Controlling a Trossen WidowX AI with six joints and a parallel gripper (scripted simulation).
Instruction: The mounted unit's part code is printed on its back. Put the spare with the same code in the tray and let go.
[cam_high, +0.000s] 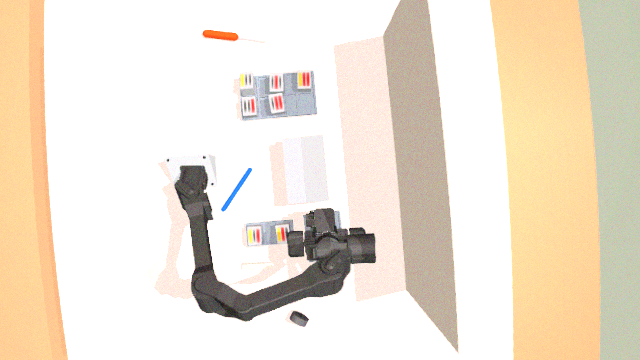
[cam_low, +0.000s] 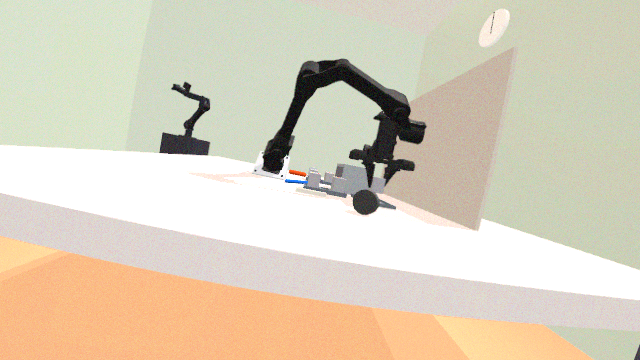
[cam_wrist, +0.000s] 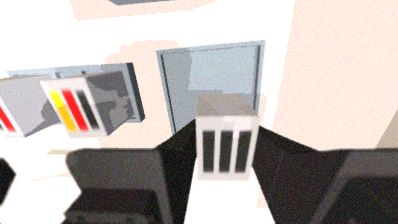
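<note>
The labelled block lies 20 mm above my gripper tip. From my gripper tip the other things lie so: black puck (220 mm to the right, 70 mm behind, 20 mm below); flat tray (40 mm below); mounted unit (180 mm to the left, 50 mm behind, 10 mm above).
</note>
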